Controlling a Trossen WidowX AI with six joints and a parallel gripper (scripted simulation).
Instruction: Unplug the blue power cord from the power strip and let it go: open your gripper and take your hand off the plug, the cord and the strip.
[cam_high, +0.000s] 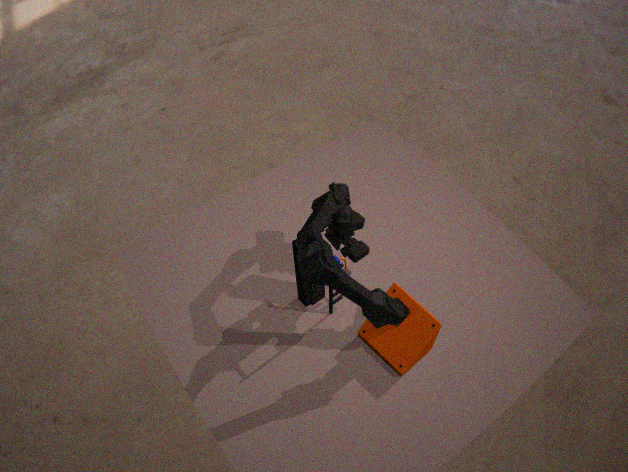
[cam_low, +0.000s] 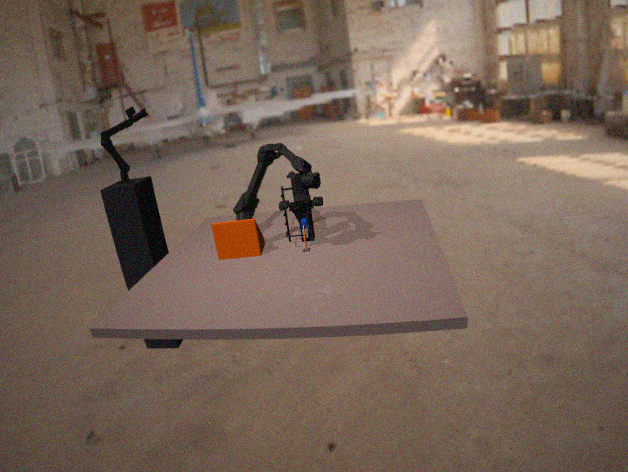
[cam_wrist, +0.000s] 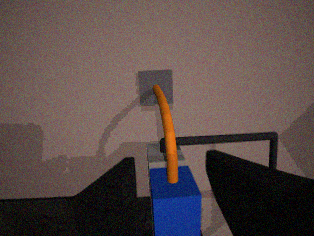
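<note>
The blue plug lies 10 mm behind my gripper tip, 60 mm to the left of it and 10 mm below it. The rest, counted from my gripper tip: thin black rack: 90 mm behind, 120 mm to the left, 10 mm above.
</note>
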